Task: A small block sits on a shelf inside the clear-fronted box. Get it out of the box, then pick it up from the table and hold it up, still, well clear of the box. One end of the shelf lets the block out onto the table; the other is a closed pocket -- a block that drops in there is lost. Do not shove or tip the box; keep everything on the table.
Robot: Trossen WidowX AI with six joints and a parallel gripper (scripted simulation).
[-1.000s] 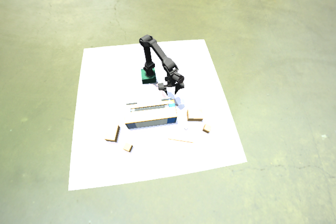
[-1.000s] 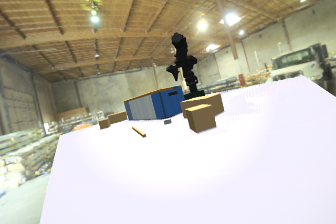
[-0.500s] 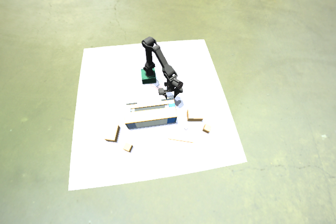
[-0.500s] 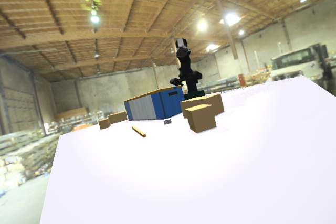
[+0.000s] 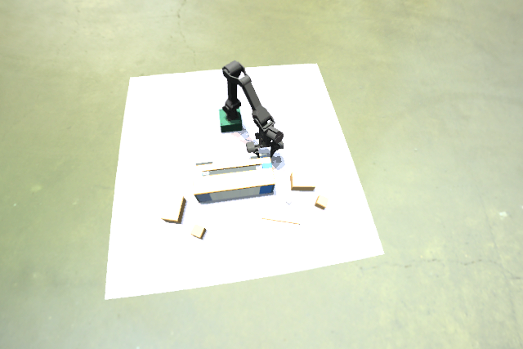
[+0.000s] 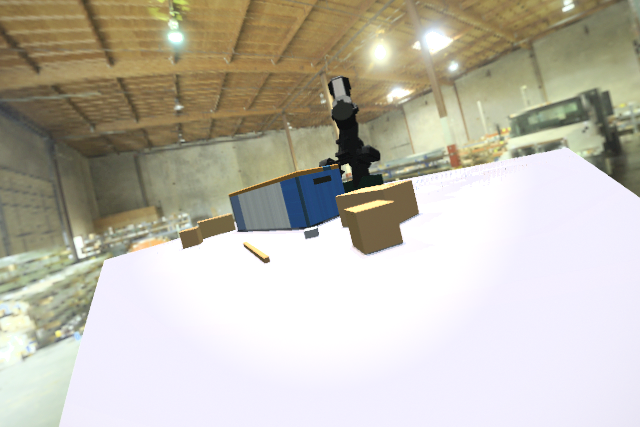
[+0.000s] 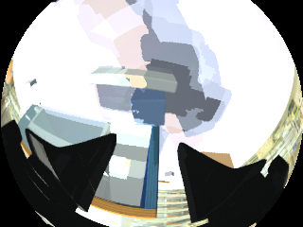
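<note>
Right now the blue piece is 1 cm behind my gripper tip and 4 cm below it. The rest, counted from my gripper tip: small grey block (25 cm ahead, 5 cm to the left, 5 cm below); then clear-fronted box (3 cm ahead, 18 cm to the right); then thin tan stick (32 cm ahead, 3 cm to the right, 5 cm below).
</note>
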